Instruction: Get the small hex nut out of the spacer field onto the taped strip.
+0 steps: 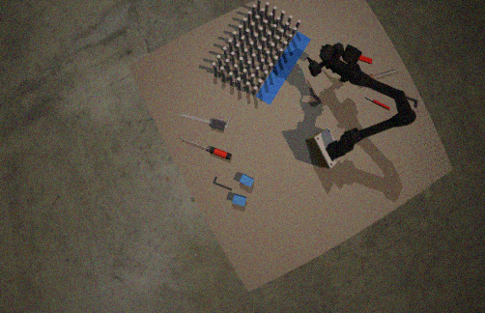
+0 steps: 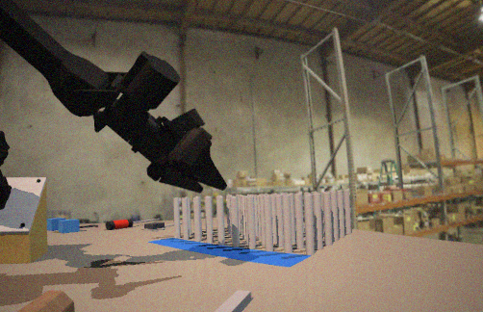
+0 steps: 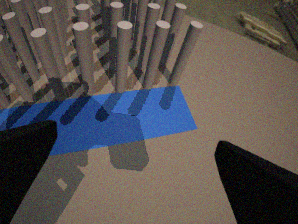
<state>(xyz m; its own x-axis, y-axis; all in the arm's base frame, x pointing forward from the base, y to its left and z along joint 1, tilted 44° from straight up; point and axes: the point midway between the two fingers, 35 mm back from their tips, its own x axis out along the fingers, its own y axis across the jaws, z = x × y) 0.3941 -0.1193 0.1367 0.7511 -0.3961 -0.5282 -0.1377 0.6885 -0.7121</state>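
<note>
Right now the wooden-handled tool is 31 cm to the right of my gripper tip, 25 cm behind it and 12 cm below it. Also, from my gripper tip: blue taped strip 13 cm below, 12 cm to the left, 4 cm ahead.
</note>
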